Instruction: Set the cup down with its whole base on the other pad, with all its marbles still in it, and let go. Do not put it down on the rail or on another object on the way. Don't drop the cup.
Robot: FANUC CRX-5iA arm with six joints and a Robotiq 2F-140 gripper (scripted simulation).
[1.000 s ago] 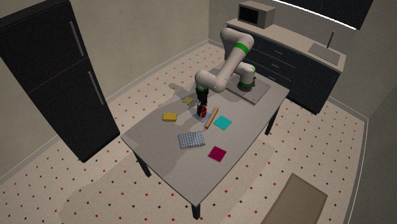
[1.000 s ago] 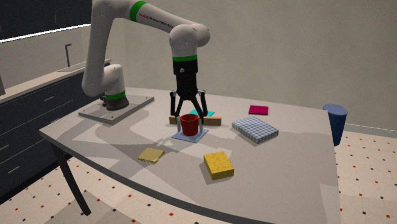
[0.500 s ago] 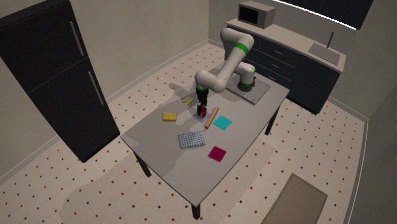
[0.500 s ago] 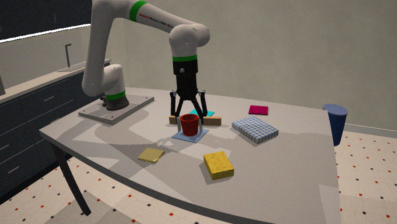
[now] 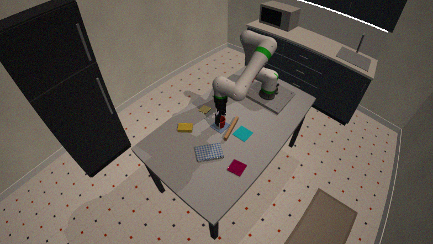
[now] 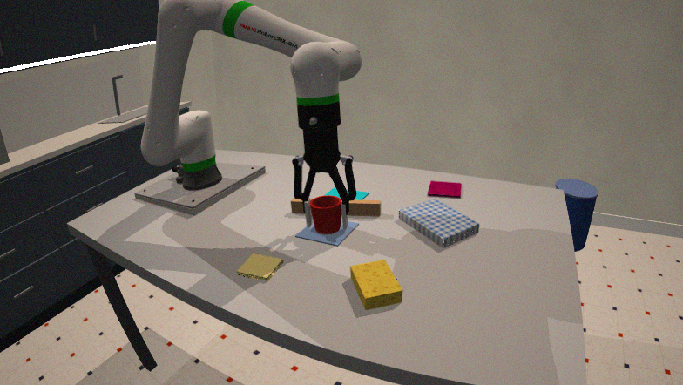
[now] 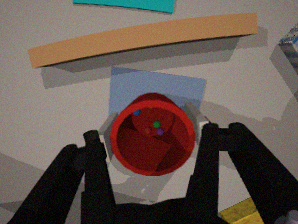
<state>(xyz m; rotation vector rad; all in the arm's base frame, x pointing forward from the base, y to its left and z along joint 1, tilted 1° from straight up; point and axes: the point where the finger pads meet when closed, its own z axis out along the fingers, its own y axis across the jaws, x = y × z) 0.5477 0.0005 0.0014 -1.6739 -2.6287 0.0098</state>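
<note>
My hand is 20 mm above the red cup. Also, from my hand: blue-checked block (230 mm ahead, 150 mm to the left, 30 mm below); then wooden rail (80 mm to the left, 40 mm behind, 30 mm below); then blue marble (20 mm below, 20 mm behind).
</note>
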